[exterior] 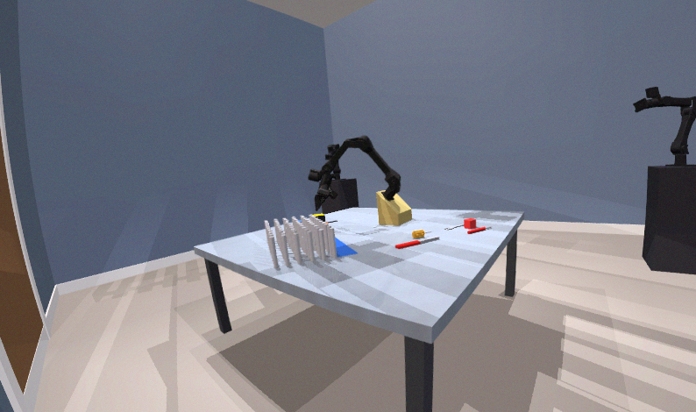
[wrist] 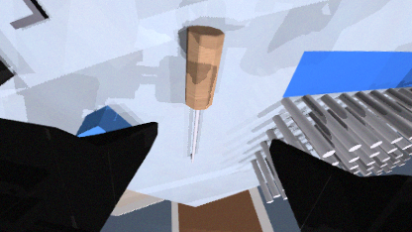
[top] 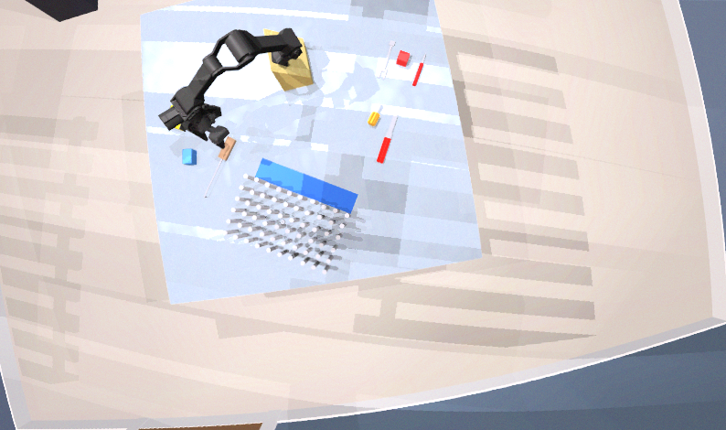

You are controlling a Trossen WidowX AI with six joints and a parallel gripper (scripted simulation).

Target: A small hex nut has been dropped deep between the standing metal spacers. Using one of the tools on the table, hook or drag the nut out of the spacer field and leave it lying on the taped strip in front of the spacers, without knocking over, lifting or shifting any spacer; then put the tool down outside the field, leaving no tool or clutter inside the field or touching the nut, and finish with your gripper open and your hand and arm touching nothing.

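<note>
My gripper tip is 8 cm short of the wooden-handled tool, 5 cm to the left of it and 10 cm above it. Round my gripper tip: yellow-black block (17 cm behind, 20 cm to the right, 9 cm below); then blue taped strip (19 cm ahead, 30 cm to the left, 11 cm below); then blue cube (16 cm to the right, 9 cm below).
</note>
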